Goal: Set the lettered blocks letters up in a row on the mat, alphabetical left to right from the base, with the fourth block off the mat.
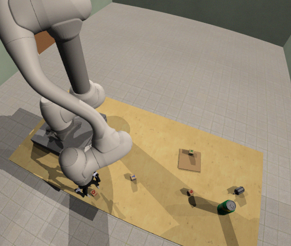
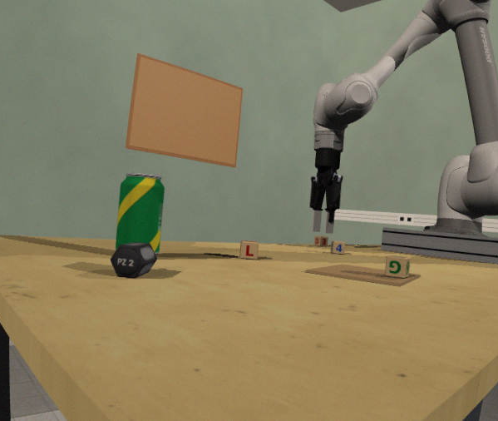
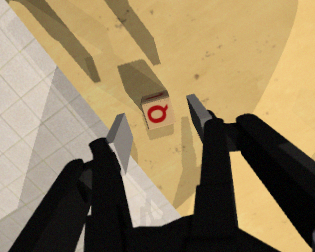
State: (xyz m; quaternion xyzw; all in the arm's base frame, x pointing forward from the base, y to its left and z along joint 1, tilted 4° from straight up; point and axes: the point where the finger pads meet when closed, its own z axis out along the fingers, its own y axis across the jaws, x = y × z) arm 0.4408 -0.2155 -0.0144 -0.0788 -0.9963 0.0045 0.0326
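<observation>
Now: hand 370 mm short of the brown mat, 490 mm to the right of it and 70 mm above it. From my hand the other things lie so: yellow can 670 mm ahead, 310 mm to the left, 10 mm below; T block 130 mm ahead, 200 mm to the left, 60 mm below.
</observation>
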